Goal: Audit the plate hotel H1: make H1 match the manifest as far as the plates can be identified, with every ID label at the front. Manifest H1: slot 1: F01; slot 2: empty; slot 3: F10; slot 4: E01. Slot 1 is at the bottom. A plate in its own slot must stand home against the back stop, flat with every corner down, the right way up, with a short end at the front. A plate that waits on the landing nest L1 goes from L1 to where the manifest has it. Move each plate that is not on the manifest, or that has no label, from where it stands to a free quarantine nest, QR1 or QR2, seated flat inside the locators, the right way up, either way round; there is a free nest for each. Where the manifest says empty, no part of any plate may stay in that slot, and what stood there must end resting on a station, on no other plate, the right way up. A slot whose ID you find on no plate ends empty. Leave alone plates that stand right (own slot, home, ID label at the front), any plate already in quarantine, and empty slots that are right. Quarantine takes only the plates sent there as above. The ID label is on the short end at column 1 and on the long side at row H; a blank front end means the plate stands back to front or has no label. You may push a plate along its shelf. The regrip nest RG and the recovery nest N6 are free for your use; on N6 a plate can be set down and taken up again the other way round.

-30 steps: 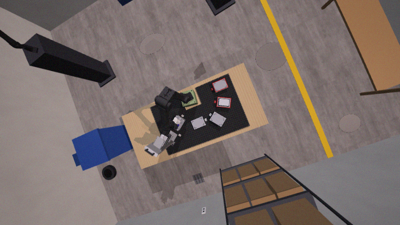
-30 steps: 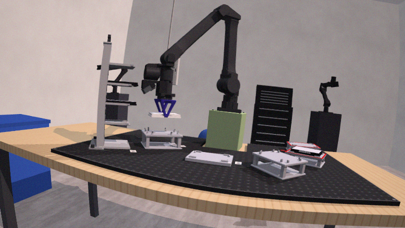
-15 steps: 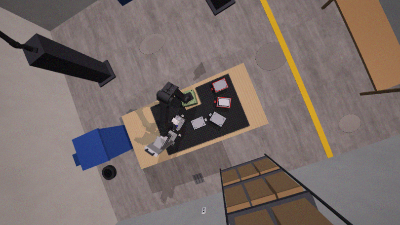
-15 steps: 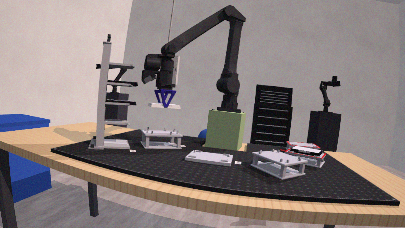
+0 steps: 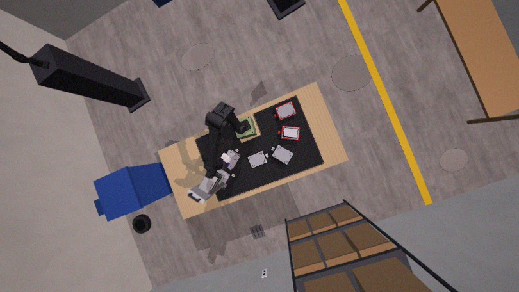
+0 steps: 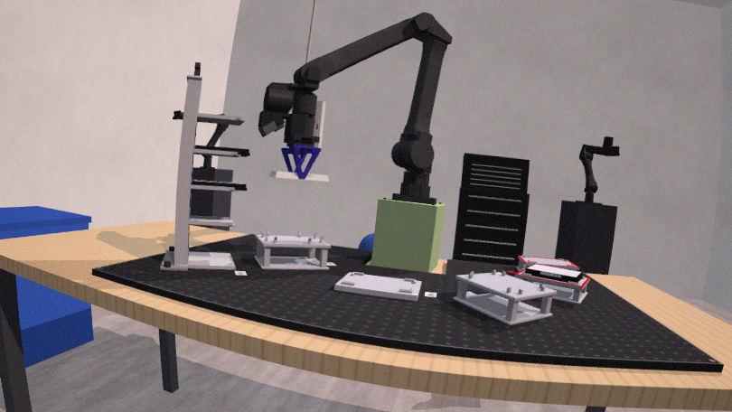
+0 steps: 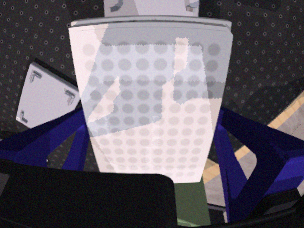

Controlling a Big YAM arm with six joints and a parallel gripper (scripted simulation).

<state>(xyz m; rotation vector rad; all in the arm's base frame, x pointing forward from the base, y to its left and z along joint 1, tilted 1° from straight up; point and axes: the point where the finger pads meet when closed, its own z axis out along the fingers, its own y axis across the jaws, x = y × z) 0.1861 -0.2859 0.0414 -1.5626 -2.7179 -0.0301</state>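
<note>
Right now the flat grey nest is 13 cm ahead of my hand, 23 cm to the left of it and 21 cm below it. Also, from my hand: white well plate (right at my hand); RG label (5 cm behind, 9 cm to the left, 22 cm below); regrip nest RG (16 cm below).
</note>
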